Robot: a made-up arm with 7 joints. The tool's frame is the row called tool. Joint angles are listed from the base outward. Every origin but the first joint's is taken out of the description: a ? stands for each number. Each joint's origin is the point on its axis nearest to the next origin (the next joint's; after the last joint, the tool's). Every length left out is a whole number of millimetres.
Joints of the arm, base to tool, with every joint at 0 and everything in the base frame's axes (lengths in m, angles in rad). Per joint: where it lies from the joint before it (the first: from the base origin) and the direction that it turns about. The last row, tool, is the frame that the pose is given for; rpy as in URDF.
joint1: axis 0 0 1 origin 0.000 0.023 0.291
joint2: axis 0 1 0 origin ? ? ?
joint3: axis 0 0 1 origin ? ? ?
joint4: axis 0 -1 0 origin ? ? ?
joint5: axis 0 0 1 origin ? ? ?
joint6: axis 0 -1 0 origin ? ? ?
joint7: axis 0 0 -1 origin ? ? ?
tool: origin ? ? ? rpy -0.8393 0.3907 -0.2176
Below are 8 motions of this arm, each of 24 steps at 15 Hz.
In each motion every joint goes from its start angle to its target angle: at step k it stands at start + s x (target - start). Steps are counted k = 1, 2, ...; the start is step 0. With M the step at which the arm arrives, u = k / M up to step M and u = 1 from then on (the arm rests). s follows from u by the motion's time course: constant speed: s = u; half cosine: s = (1 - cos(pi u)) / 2; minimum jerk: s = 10 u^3 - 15 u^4 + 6 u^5.
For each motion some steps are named. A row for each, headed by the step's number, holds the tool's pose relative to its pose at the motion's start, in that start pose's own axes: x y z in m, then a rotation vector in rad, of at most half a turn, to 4 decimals.
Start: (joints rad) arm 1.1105 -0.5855 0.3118 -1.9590 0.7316 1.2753 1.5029
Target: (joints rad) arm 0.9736 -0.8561 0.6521 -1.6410 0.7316 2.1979 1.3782
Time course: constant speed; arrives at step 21
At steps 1, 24:
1: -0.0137 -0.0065 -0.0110 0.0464 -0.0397 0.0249
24: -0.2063 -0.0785 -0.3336 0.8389 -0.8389 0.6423

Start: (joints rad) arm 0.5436 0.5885 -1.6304 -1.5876 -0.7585 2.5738 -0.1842
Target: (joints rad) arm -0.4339 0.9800 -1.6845 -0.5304 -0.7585 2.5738 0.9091
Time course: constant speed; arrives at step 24
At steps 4, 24:
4: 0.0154 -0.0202 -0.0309 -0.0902 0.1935 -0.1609
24: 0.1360 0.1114 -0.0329 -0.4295 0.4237 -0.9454

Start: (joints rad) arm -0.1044 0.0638 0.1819 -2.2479 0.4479 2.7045 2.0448
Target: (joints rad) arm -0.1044 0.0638 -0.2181 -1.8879 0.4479 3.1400 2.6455
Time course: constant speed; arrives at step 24
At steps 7, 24:
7: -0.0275 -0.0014 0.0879 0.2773 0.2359 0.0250
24: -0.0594 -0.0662 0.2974 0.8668 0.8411 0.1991

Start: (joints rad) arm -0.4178 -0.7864 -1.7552 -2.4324 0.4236 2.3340 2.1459
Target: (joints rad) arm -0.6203 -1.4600 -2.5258 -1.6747 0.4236 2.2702 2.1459
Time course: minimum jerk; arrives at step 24
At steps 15, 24:
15: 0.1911 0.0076 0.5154 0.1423 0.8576 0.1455
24: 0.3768 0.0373 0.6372 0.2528 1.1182 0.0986

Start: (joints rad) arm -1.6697 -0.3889 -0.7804 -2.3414 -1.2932 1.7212 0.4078
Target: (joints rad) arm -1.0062 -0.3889 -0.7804 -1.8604 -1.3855 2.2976 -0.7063
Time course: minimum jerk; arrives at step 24
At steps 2, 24:
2: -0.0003 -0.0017 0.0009 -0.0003 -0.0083 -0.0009
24: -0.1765 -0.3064 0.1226 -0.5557 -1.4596 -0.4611

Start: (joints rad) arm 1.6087 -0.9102 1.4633 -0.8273 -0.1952 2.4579 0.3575
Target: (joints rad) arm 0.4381 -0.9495 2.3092 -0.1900 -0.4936 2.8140 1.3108
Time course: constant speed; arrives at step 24
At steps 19, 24:
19: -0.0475 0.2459 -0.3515 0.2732 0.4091 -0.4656
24: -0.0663 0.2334 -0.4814 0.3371 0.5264 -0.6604

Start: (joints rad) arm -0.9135 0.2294 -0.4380 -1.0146 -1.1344 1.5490 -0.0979
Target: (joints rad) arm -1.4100 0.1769 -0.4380 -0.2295 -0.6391 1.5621 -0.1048
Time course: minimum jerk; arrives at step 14
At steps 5, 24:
5: -0.0246 -0.0593 -0.1158 0.1546 0.1390 -0.1072
24: -0.2713 -0.1925 -0.3399 0.4650 0.4020 -0.6081

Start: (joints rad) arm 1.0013 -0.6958 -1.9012 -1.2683 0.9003 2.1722 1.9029
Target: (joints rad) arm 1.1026 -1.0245 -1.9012 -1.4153 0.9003 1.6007 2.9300
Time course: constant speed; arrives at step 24
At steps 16, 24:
16: 0.1484 0.1271 0.0904 -0.0462 0.5182 -0.9173
24: 0.2464 0.1770 0.1119 -0.0496 0.6603 -1.4163

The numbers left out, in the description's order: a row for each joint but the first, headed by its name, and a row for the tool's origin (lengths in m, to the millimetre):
joint2: -0.030 -0.009 0.000
joint3: 0.011 0.000 0.420
joint4: 0.040 0.025 0.000
joint5: -0.131 0.000 0.482
joint6: -0.028 -0.037 0.000
joint7: 0.069 0.000 0.022
tool: -0.024 -0.018 0.000

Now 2 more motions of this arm.
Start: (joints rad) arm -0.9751 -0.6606 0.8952 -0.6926 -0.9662 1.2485 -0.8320
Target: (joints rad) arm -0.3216 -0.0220 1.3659 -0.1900 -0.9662 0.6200 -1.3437
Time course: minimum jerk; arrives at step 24
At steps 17, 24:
17: 0.1640 0.2176 -0.4172 0.6729 -1.1566 0.2799
24: 0.2390 0.2878 -0.4426 0.7676 -1.4097 0.3231

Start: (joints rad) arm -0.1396 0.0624 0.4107 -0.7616 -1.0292 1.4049 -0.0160
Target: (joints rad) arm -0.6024 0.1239 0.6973 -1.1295 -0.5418 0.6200 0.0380
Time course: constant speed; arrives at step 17
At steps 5, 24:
5: 0.0544 0.0756 -0.0040 -0.0109 0.1699 0.3208
24: 0.1331 0.2748 -0.0587 -0.1017 0.5788 1.1167

